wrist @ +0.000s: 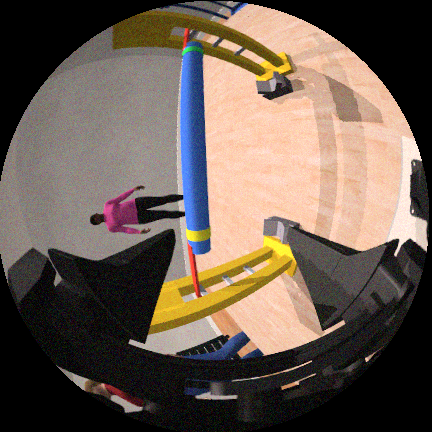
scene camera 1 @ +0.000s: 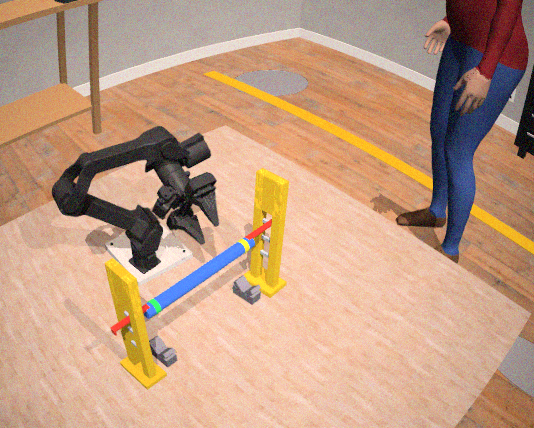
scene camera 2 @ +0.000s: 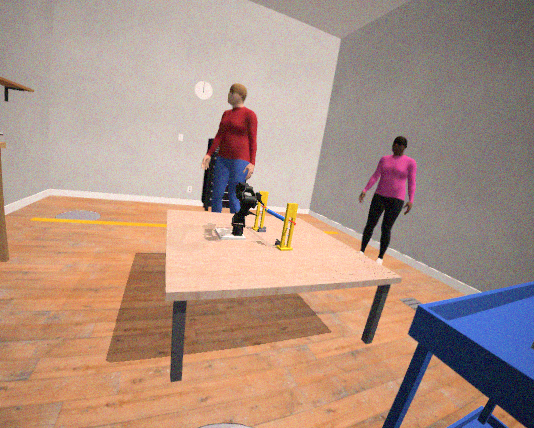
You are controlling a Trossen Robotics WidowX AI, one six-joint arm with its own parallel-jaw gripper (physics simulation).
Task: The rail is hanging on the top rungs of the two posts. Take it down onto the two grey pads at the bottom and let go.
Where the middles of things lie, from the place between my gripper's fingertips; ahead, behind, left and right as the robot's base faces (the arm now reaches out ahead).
Right now my hand is 100 mm to the left of the blue rail (wrist: 192, 123) and 70 mm short of it.
